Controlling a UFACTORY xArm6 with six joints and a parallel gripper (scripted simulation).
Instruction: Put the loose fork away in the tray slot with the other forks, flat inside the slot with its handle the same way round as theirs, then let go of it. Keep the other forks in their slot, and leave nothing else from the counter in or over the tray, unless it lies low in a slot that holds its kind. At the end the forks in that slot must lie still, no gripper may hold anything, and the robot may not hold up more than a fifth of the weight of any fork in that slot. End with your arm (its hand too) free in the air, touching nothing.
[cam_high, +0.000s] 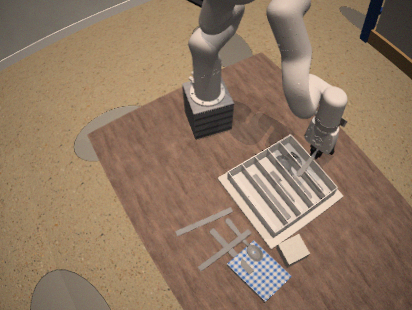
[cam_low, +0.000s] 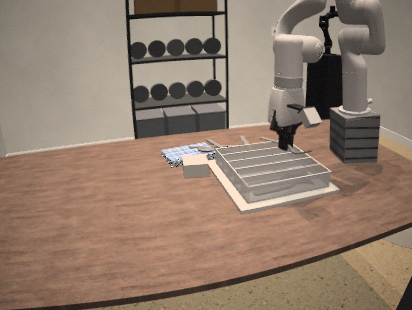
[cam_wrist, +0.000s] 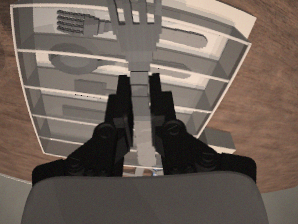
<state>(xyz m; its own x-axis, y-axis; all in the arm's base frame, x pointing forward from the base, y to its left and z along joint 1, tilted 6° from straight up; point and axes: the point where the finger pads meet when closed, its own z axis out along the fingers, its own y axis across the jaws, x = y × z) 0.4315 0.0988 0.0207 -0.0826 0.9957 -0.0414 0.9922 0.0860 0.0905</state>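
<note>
Now: the tray 12 cm below my hand, 11 cm to the right of it and 3 cm behind it. Also, from my hand: box (26 cm to the right, 16 cm ahead, 14 cm below).
</note>
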